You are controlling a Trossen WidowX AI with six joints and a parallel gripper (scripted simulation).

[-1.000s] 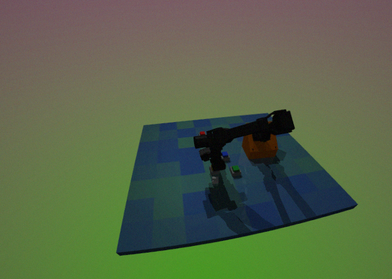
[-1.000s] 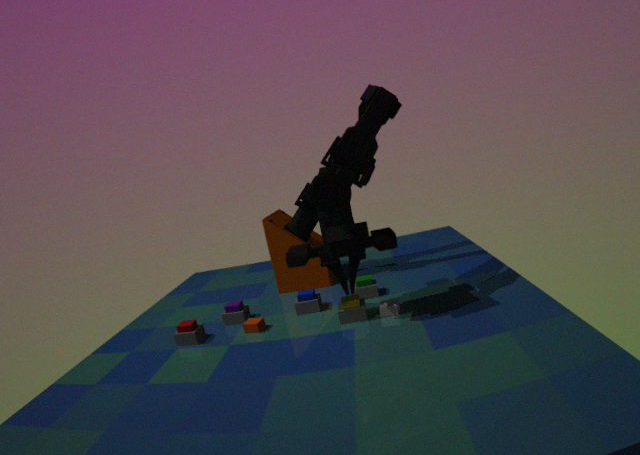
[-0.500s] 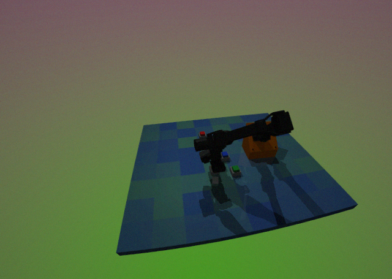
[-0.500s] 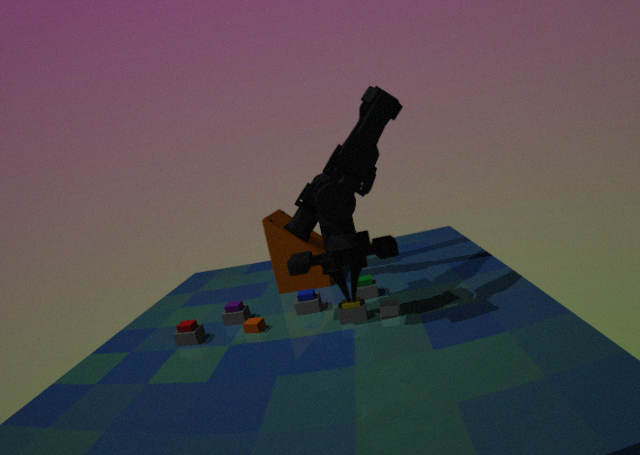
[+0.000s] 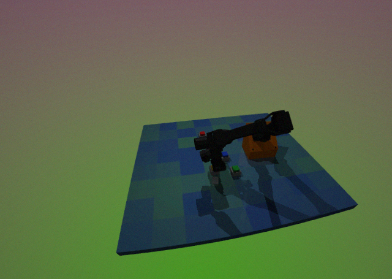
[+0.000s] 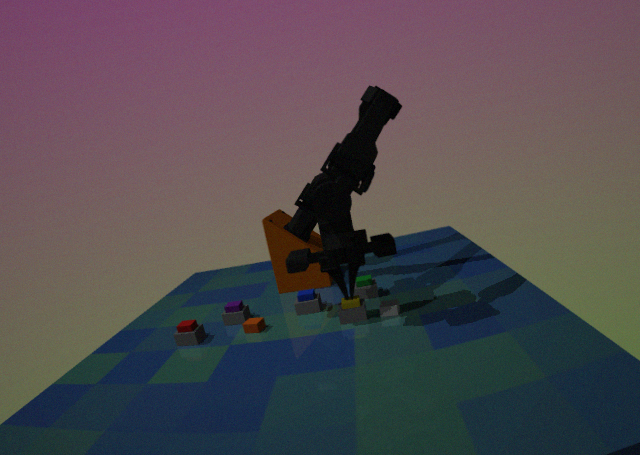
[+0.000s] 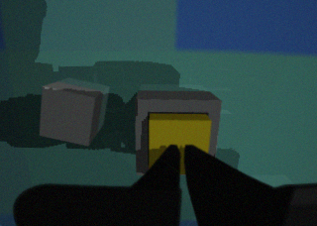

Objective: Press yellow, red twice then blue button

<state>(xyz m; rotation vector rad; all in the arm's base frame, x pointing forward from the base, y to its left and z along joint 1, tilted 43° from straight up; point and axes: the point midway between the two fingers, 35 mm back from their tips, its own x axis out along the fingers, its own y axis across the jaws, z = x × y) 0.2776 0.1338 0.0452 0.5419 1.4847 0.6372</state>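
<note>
The yellow button is 1 cm below my gripper tip. Also, from my gripper tip: green button 11 cm behind, 2 cm to the left; blue button 8 cm behind, 9 cm to the right; grey block 1 cm ahead, 7 cm to the left, 3 cm below.
</note>
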